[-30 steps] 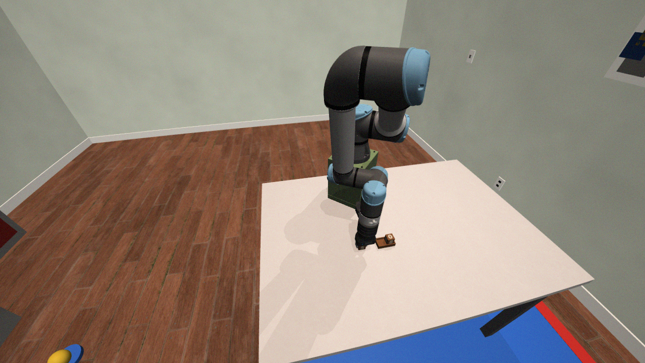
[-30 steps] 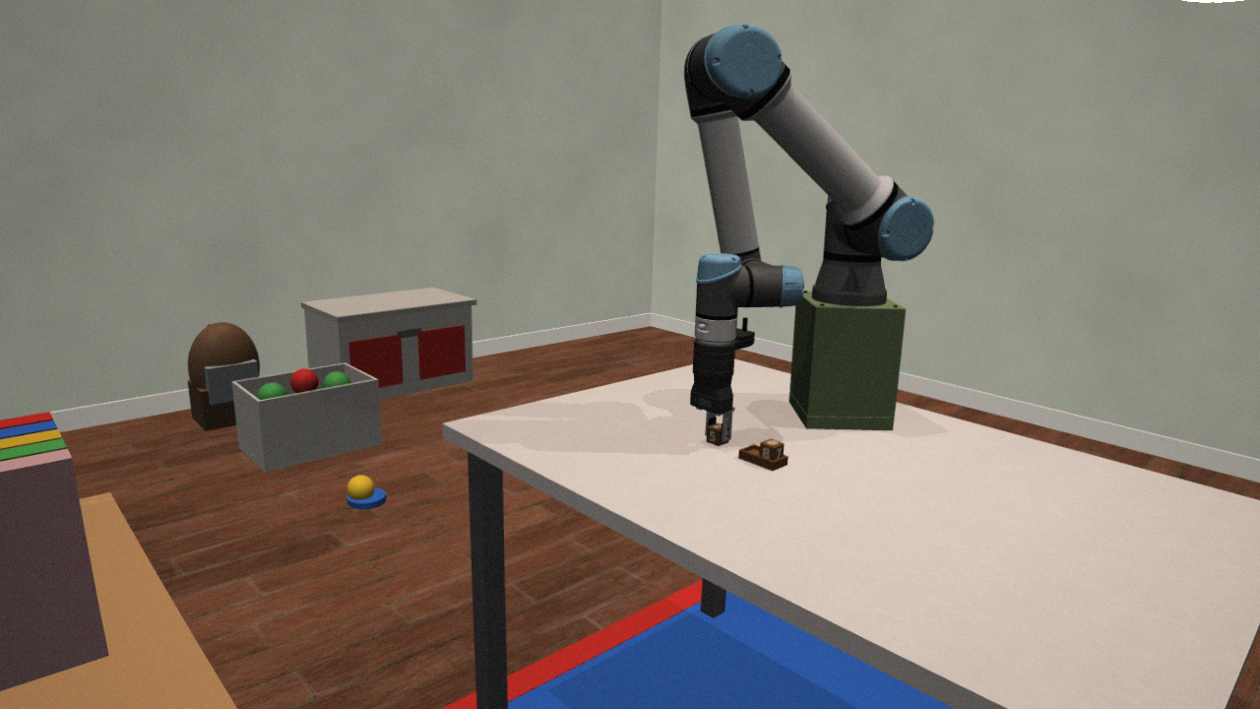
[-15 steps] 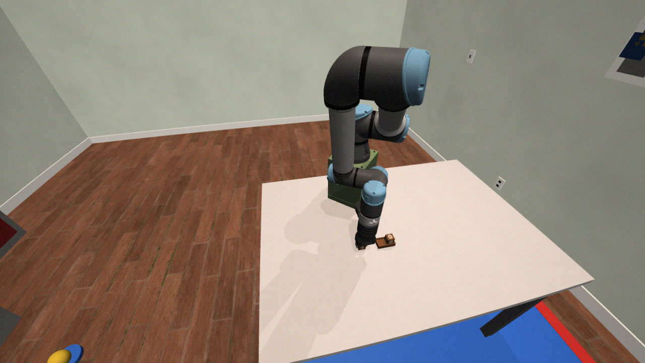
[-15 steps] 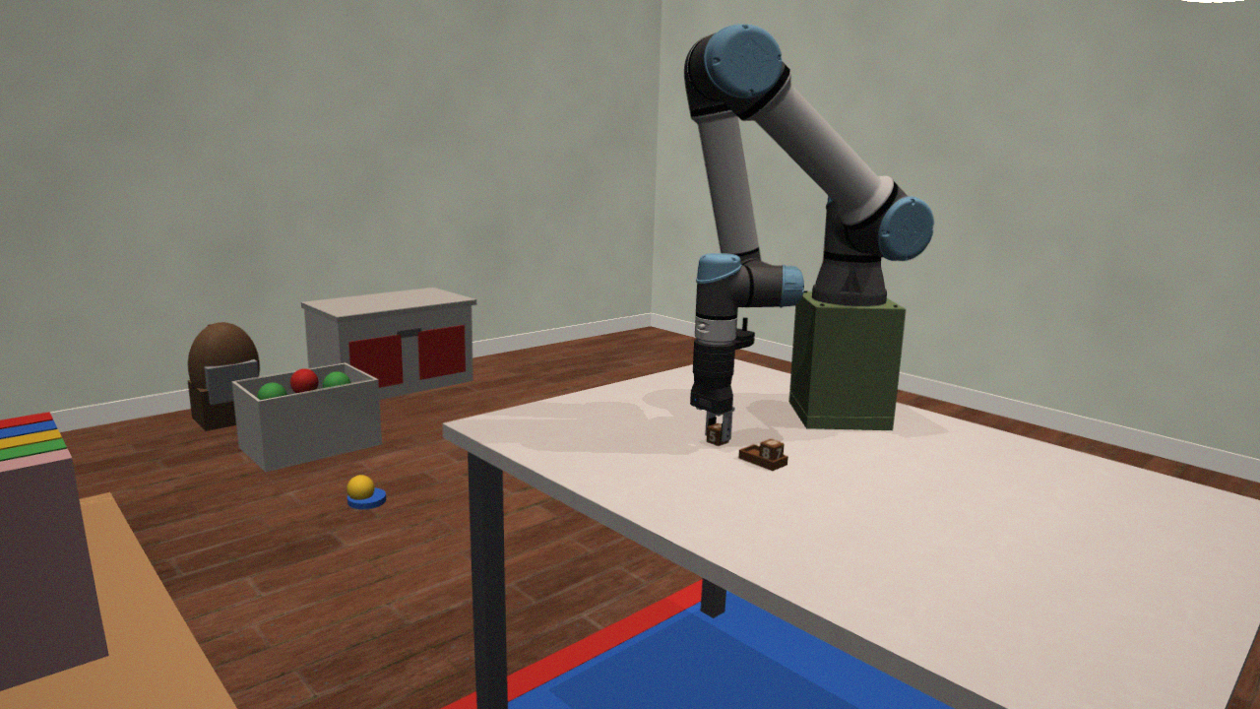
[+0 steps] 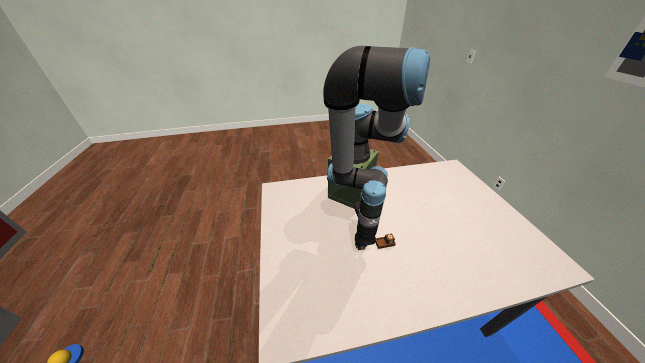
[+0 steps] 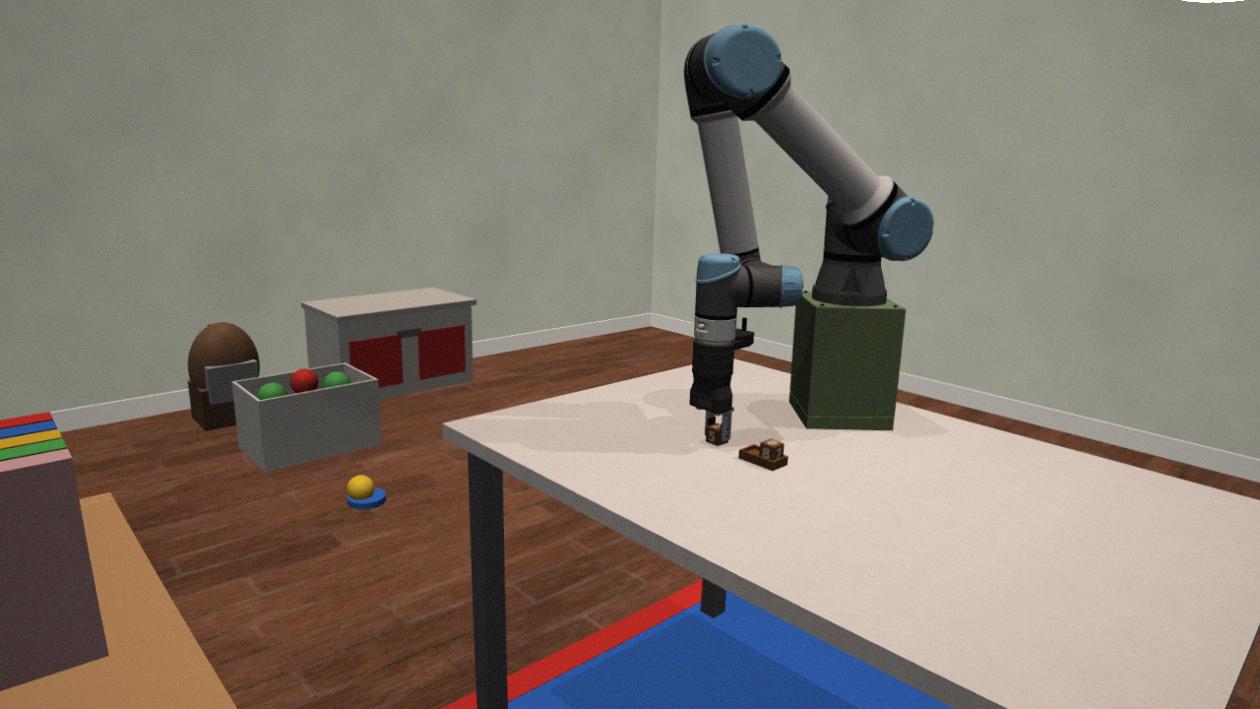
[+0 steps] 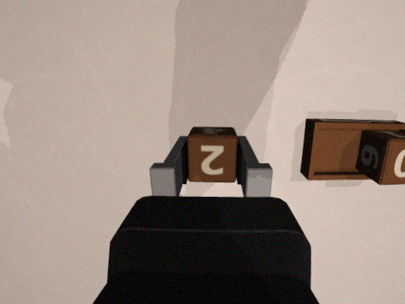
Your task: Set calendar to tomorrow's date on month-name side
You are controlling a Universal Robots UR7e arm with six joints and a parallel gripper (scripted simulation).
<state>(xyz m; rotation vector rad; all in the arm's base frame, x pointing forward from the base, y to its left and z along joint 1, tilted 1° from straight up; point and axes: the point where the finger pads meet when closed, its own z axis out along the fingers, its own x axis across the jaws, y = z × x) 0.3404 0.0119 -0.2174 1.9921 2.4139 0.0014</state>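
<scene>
The brown cube lies 10 mm below my hand.
</scene>
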